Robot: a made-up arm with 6 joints.
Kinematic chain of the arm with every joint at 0, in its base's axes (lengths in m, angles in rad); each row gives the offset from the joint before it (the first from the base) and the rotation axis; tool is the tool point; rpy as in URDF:
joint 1: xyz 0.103 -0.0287 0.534 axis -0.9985 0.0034 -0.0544
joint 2: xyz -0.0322 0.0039 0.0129 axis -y
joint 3: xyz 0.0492 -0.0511 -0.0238 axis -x
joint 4: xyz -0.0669 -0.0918 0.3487 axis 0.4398 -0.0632 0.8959
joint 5: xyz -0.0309 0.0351 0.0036 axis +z
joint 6: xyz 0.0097 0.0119 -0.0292 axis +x
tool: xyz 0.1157 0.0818 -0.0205 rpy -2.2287 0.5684 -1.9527
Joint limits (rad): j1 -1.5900..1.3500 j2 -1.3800..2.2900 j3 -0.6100..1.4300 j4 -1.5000..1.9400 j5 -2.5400..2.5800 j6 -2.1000..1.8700
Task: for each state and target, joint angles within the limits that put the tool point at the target. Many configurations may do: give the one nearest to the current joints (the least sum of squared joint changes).
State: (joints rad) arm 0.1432 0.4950 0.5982 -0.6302 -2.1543 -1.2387
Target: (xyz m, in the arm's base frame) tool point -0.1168 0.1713 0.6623
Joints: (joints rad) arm 0.5068 0.2325 1.0279 -0.6906 -2.1211 -1.2030
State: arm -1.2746 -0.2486 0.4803 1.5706 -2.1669 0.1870
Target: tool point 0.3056 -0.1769 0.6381
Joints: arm -1.1540 -0.6225 0.5439 1.5328 -2.0364 0.3997
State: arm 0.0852 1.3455 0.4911 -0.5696 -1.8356 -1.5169
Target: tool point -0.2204 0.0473 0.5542
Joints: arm 0.1235 1.0621 0.9158 -0.6889 -1.7454 -1.5236
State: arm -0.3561 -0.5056 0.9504 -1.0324 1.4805 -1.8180
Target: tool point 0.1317 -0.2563 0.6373
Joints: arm -0.8378 0.1122 0.4726 -1.4275 1.2855 -1.8031
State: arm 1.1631 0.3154 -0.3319 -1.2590 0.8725 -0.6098
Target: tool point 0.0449 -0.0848 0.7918
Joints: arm 0.6805 0.7805 -0.3242 -1.3792 0.8492 -0.7635
